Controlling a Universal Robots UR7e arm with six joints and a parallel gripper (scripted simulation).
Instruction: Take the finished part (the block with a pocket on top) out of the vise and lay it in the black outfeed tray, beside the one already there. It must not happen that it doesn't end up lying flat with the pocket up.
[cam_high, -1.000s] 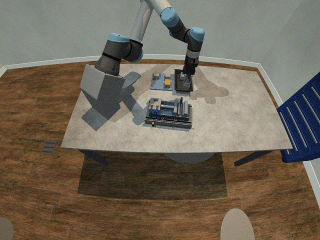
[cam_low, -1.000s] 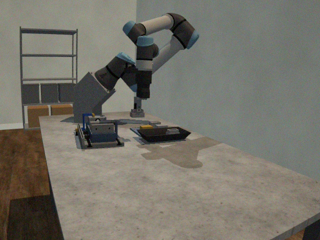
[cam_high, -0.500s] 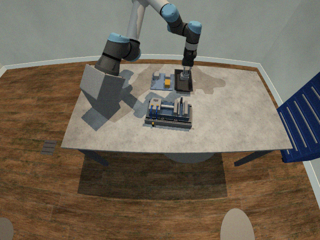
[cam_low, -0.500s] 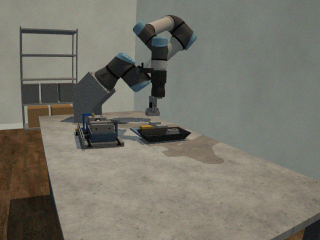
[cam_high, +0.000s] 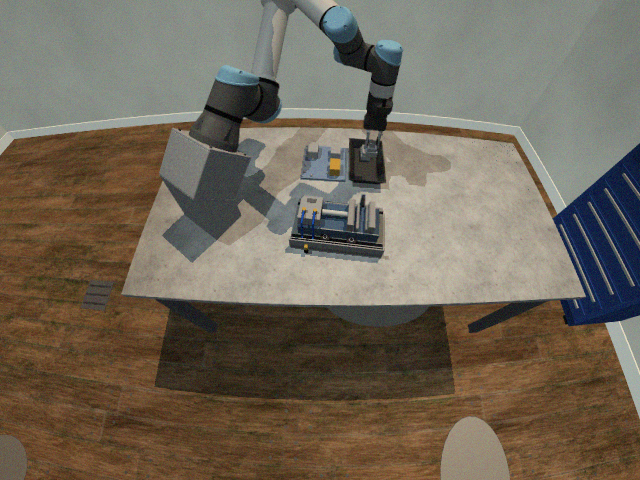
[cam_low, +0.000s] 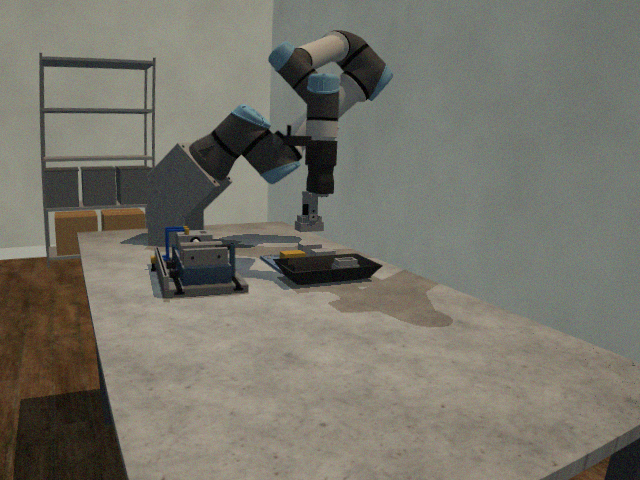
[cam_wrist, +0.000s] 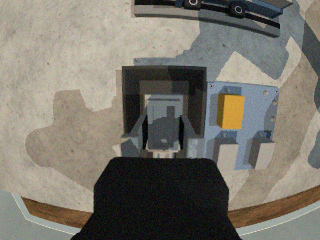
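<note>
Now: the yellow block 120 mm behind my hand and 150 mm below it. Also, from my hand: blue fixture plate: 170 mm behind, 40 mm to the left, 170 mm below; vise: 80 mm behind, 260 mm to the right, 130 mm below.
</note>
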